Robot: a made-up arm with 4 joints.
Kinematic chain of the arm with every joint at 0, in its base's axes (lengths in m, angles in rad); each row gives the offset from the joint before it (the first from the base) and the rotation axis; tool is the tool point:
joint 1: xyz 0 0 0.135 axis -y
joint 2: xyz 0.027 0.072 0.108 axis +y
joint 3: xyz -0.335 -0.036 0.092 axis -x
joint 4: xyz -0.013 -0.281 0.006 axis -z
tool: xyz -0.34 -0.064 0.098
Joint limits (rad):
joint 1: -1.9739..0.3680
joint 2: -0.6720..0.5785
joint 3: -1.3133..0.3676
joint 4: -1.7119..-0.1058
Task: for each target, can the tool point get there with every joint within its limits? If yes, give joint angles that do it. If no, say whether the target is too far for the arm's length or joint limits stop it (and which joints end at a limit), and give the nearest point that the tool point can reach.
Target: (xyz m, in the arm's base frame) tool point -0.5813 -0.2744 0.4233
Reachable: yes | joints -0.5828 0.0785 -1.0490 -0.2977
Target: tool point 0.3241 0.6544 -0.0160
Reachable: no: joint limits stop it (at a limit: joint 1, joint 2, joint 3, joint 4) | nearest point 0.2718 -0.2196 -0.1967 | short by 0.894 m
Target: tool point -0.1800 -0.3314 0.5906
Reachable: yes | joints -1.4474 0.4525 -1.1188 -1.3788
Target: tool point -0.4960 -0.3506 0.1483
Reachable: yes | joints -1.0747 -0.4017 -1.0620 -1.0453
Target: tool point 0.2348 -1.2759 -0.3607
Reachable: no: too far | nearest point -0.0447 -0.5395 -0.1569 | short by 0.814 m
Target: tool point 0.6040 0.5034 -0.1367
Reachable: no: joint limits stop it (at a limit: joint 1, joint 2, joint 3, joint 4) | nearest point 0.2718 -0.2196 -0.1967 | short by 0.798 m
